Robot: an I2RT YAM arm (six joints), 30 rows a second.
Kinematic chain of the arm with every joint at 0, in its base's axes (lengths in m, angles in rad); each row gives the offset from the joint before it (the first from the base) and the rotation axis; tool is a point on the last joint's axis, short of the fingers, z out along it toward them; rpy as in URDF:
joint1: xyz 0 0 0.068 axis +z
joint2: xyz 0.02 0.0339 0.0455 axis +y
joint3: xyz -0.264 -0.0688 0 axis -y
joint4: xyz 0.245 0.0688 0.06 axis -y
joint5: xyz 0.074 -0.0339 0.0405 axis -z
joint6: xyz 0.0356 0 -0.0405 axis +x
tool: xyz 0 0 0 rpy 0 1.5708 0
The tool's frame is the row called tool.
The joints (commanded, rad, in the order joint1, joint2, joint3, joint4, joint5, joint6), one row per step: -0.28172, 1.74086, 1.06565, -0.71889, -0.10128, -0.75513; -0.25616, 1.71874, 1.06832, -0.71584, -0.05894, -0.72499; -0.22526, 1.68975, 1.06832, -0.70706, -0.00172, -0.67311; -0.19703, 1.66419, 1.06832, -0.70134, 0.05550, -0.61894; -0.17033, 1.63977, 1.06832, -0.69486, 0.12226, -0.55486; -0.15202, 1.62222, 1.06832, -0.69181, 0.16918, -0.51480; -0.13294, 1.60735, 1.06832, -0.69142, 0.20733, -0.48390; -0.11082, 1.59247, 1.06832, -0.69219, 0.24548, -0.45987; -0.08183, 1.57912, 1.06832, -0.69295, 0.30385, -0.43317; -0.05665, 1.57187, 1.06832, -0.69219, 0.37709, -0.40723; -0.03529, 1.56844, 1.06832, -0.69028, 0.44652, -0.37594; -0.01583, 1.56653, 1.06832, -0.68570, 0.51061, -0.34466; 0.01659, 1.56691, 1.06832, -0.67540, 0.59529, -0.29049; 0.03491, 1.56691, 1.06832, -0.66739, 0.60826, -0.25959; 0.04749, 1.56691, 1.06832, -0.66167, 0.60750, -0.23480; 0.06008, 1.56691, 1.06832, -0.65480, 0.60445, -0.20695
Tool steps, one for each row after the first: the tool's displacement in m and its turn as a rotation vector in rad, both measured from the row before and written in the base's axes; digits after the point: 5 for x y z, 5 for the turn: 0.00147, 0.00632, 0.00709, -0.04134, -0.01497, -0.01197; 0.00108, 0.00757, 0.00862, -0.05164, -0.02457, -0.03236; 0.00038, 0.00682, 0.00766, -0.04743, -0.02329, -0.03874; 0.00001, 0.00601, 0.00749, -0.05168, -0.02759, -0.05352; -0.00041, 0.00412, 0.00540, -0.03615, -0.02088, -0.03391; -0.00052, 0.00466, 0.00453, -0.02886, -0.01711, -0.02207; -0.00066, 0.00557, 0.00452, -0.03006, -0.01597, -0.01289; -0.00058, 0.00692, 0.00430, -0.04723, -0.01536, -0.01567; -0.00028, 0.00522, 0.00290, -0.06039, -0.01252, -0.02418; -0.00002, 0.00421, 0.00196, -0.05471, -0.01536, -0.03091; 0.00028, 0.00386, 0.00169, -0.04955, -0.01963, -0.03028; 0.00103, 0.00725, 0.00177, -0.06061, -0.03839, -0.04254; 0.00090, 0.00520, 0.00056, -0.00135, -0.02554, -0.01019; 0.00064, 0.00387, 0.00022, 0.00958, -0.01950, -0.00580; 0.00072, 0.00397, 0.00023, 0.01320, -0.02205, -0.00714
